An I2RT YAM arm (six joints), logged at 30 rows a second.
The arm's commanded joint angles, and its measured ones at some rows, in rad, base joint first. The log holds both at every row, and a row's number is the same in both.
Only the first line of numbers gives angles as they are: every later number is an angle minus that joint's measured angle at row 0.
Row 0, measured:
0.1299 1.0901 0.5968 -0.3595 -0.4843 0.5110
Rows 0 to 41, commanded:
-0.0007 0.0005 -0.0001 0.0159 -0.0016 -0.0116
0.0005 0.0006 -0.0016 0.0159 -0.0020 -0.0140
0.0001 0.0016 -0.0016 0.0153 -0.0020 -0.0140
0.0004 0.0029 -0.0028 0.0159 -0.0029 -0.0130
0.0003 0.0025 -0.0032 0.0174 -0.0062 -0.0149
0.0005 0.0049 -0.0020 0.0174 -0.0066 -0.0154
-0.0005 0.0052 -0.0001 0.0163 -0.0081 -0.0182
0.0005 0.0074 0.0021 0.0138 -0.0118 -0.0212
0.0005 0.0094 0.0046 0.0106 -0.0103 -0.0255
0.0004 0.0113 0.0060 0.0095 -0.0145 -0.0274
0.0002 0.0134 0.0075 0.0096 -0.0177 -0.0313
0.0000 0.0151 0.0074 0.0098 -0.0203 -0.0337
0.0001 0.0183 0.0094 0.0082 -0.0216 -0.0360
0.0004 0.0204 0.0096 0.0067 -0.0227 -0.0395
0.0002 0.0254 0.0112 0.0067 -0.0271 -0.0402
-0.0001 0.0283 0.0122 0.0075 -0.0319 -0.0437
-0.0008 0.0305 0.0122 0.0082 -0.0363 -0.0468
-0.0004 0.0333 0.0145 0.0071 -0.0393 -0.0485
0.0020 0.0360 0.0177 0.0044 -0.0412 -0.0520
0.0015 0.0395 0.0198 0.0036 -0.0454 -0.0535
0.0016 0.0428 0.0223 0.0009 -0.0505 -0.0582
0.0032 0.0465 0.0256 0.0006 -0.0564 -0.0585
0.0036 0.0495 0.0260 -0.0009 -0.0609 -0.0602
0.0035 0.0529 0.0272 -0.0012 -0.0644 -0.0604
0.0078 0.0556 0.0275 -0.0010 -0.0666 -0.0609
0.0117 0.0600 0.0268 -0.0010 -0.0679 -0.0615
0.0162 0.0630 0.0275 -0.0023 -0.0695 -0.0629
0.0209 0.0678 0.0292 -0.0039 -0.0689 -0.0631
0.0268 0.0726 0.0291 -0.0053 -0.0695 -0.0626
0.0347 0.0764 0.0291 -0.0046 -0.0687 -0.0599
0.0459 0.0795 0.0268 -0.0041 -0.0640 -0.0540
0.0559 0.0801 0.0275 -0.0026 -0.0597 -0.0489
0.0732 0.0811 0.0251 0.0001 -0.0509 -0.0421
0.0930 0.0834 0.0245 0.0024 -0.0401 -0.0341
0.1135 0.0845 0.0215 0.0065 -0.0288 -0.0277
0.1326 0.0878 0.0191 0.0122 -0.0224 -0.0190
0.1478 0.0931 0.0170 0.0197 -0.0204 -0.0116
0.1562 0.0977 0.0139 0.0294 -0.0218 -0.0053
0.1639 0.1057 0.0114 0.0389 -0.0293 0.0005
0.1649 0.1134 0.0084 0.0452 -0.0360 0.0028
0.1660 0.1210 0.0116 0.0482 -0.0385 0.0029
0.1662 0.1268 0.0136 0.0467 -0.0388 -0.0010
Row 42, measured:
0.1602 0.1156 0.0115 0.0133 -0.0377 -0.0176
